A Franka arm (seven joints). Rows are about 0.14 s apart.
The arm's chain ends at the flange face. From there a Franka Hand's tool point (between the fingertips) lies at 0.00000 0.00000 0.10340 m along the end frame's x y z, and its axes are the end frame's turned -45 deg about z.
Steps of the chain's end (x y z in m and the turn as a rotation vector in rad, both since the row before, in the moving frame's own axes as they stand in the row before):
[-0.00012, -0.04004, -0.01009, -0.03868, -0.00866, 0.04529]
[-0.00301, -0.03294, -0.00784, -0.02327, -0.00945, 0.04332]
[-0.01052, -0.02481, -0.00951, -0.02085, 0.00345, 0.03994]
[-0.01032, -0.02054, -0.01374, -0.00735, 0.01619, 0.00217]
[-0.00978, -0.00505, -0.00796, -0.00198, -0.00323, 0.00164]
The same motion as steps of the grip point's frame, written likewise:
[0.02472, -0.02628, -0.01017, -0.02123, -0.03347, 0.04529]
[0.01875, -0.02446, -0.00787, -0.00977, -0.02314, 0.04332]
[0.00880, -0.02323, -0.00953, -0.01718, -0.01230, 0.03994]
[0.00787, -0.02010, -0.01376, -0.01665, 0.00625, 0.00217]
[-0.00373, -0.01058, -0.00796, 0.00088, -0.00368, 0.00164]

